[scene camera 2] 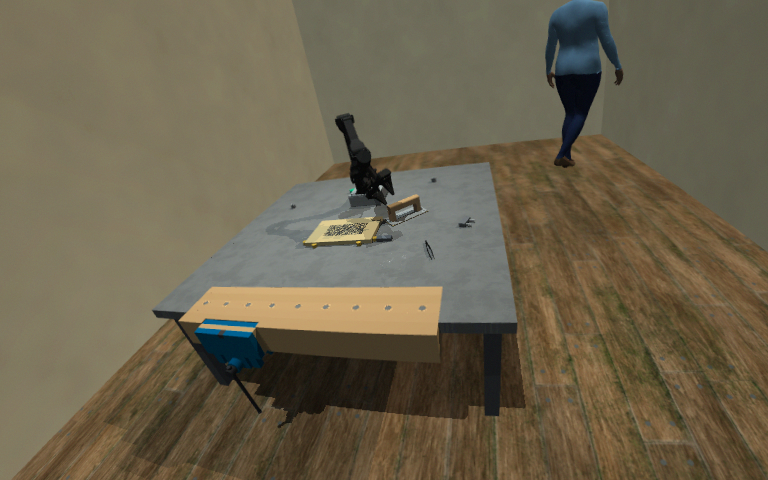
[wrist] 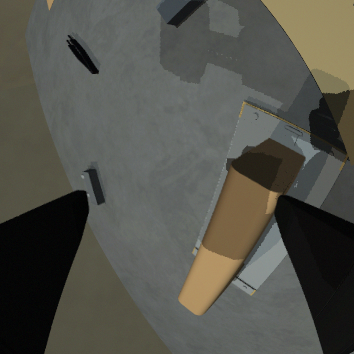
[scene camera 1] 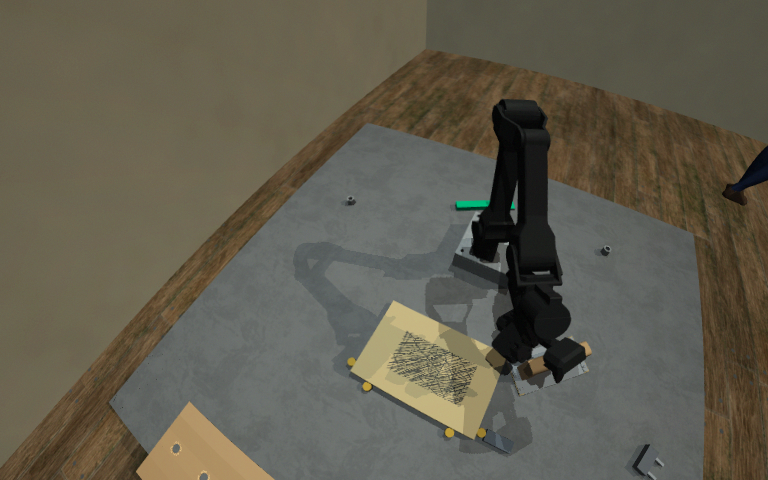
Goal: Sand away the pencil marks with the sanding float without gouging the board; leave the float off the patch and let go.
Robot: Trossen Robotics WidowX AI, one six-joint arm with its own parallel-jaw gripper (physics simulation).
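Seen in the pictures: gripper, between the fingertips: (scene camera 2: pixel 390 199) (wrist: pixel 184 203) (scene camera 1: pixel 542 369); arm's base, origin of its link: (scene camera 1: pixel 483 248).
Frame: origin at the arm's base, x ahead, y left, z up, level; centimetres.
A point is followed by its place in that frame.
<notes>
The sanding float has a tan handle (scene camera 1: pixel 534 367) @(x 25.6, y 18.7, z 1.5 cm) (scene camera 2: pixel 404 203) @(x 22.5, y 24.5, z 0.6 cm) (wrist: pixel 220 235) @(x 23.4, y 21.5, z 1.5 cm) over a pale metal base plate. It lies on the table beside the board's right end. The pale yellow board (scene camera 1: pixel 416 316) @(x 22.8, y -9.3, z -4.2 cm) (scene camera 2: pixel 318 234) @(x 34.7, y -13.2, z -4.2 cm) (wrist: pixel 320 30) @(x 31.3, y 11.1, z -4.2 cm) carries a dense patch of dark pencil marks (scene camera 1: pixel 433 367) @(x 32.5, y -0.9, z -4.2 cm) (scene camera 2: pixel 345 229) @(x 32.5, y -1.1, z -4.2 cm); the patch does not show in the wrist view. My gripper (scene camera 1: pixel 531 374) @(x 26.5, y 19.5, z 4.7 cm) (scene camera 2: pixel 388 198) @(x 26.5, y 19.5, z 4.7 cm) (wrist: pixel 184 203) @(x 26.5, y 19.5, z 4.7 cm) is open and empty, close above the float. In the wrist view the handle runs diagonally between the fingertips, much nearer the right one. One finger hides part of the handle in scene camera 1.
Yellow pegs (scene camera 1: pixel 367 386) @(x 42.5, y -12.3, z -4.6 cm) stand at the board's edges. A dark grey block (scene camera 1: pixel 497 441) @(x 41.4, y 17.3, z -4.6 cm) (scene camera 2: pixel 384 238) @(x 42.3, y 18.0, z -4.7 cm) lies by its near right corner. Black tweezers (scene camera 2: pixel 428 250) @(x 53.9, y 35.9, z -4.9 cm) (wrist: pixel 82 54) @(x 50.2, y 34.8, z -5.2 cm) and a small grey part (scene camera 1: pixel 645 461) @(x 34.0, y 48.7, z -4.4 cm) (wrist: pixel 93 186) @(x 33.3, y 48.1, z -4.7 cm) lie farther off. A holed wooden beam (scene camera 2: pixel 339 322) @(x 86.7, y 12.0, z -5.9 cm) lines the front edge.
</notes>
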